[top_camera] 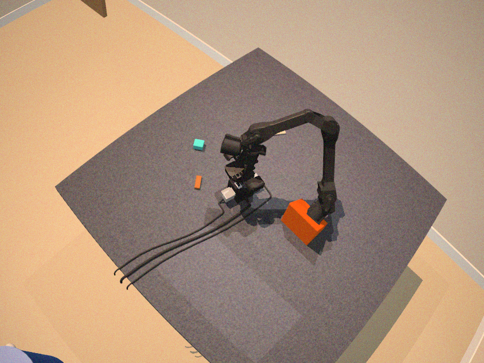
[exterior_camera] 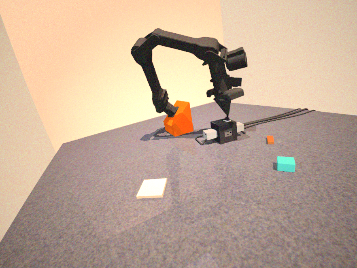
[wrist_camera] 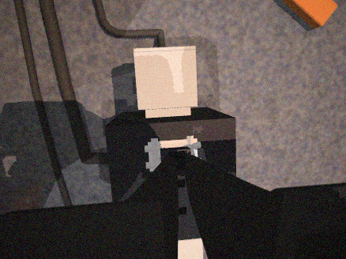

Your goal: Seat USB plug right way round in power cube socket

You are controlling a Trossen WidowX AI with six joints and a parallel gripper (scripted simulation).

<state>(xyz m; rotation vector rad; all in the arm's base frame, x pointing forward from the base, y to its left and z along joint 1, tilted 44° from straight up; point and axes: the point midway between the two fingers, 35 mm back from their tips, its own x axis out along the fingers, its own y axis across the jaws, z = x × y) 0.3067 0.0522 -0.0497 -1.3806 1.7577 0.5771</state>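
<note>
Right now the black USB plug is 2 cm below my gripper tip. The rest, counted from my gripper tip: teal block (26 cm ahead, 7 cm to the right, 9 cm below); then orange block (14 cm ahead, 6 cm to the left, 10 cm below); then pale-rimmed socket (4 cm below).
</note>
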